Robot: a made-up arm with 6 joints.
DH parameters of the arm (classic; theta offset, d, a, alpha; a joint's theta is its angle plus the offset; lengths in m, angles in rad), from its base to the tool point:
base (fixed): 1.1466 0 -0.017 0
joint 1: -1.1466 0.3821 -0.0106 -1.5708
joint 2: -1.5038 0 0.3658 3.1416
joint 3: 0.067 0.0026 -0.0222 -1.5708
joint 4: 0 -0.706 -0.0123 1.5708
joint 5: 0 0.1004 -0.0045 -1.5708
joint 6: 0 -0.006 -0.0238 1.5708
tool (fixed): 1.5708 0.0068 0 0
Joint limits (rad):
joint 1: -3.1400..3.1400
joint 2: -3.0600..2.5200
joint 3: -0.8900..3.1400
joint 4: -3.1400..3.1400
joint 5: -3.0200..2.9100
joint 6: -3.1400..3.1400
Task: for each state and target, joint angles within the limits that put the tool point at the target. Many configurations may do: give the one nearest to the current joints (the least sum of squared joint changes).
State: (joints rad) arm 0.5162 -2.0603 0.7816 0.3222 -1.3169 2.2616
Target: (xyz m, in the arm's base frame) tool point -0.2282 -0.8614 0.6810
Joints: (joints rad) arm 1.1797 -2.1599 0.2654 0.2364 -1.3342 2.2235
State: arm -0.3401 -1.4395 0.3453 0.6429 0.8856 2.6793
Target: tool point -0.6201 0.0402 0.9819
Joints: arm -0.2315 -1.7846 0.0759 0.5992 0.9205 2.6902
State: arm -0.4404 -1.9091 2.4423 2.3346 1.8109 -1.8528
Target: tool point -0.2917 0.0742 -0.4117
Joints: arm -0.1689 -1.8815 2.8729 2.2504 1.8181 -1.8925
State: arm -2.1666 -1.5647 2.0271 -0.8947 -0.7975 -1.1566
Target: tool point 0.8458 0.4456 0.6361
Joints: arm -2.6754 -0.8461 2.4557 -0.9156 -0.8876 -1.1159
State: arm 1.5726 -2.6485 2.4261 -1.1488 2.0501 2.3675
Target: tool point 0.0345 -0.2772 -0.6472
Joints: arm 1.6022 -2.7910 1.9652 -1.1790 2.0769 2.2191
